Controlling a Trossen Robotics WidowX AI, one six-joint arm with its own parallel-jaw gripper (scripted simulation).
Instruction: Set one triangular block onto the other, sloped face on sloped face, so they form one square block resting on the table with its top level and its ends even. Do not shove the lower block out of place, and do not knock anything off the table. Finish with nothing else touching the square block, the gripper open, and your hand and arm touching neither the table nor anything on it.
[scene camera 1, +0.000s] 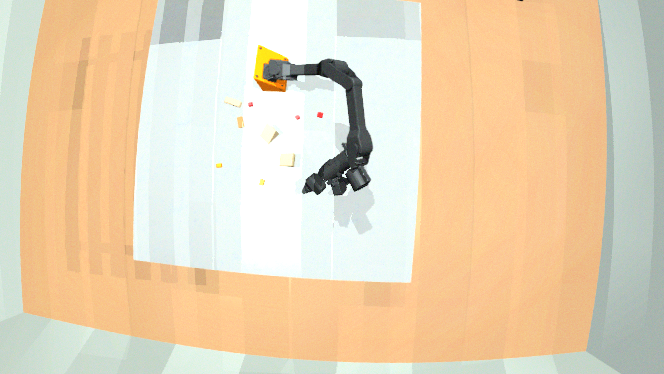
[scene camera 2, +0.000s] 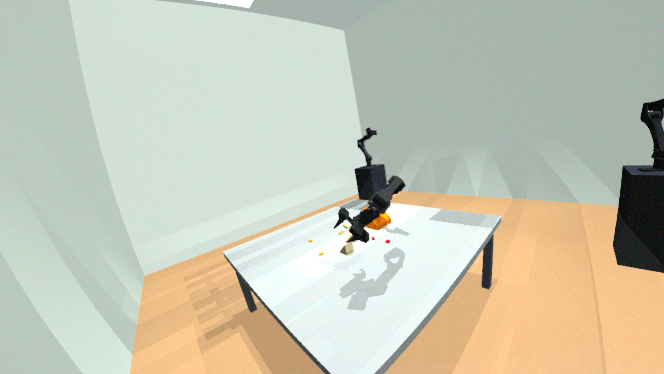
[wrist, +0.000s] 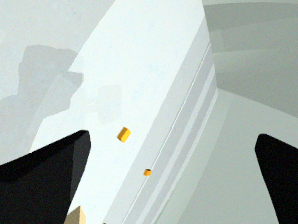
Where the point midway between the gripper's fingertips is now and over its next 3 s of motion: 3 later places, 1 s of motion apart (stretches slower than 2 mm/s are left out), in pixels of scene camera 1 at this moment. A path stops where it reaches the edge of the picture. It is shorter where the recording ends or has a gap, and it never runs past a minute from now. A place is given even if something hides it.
My gripper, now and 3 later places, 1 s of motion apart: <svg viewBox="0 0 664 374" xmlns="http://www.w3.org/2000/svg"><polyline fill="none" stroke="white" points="308,187 301,160 295,161 289,160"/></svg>
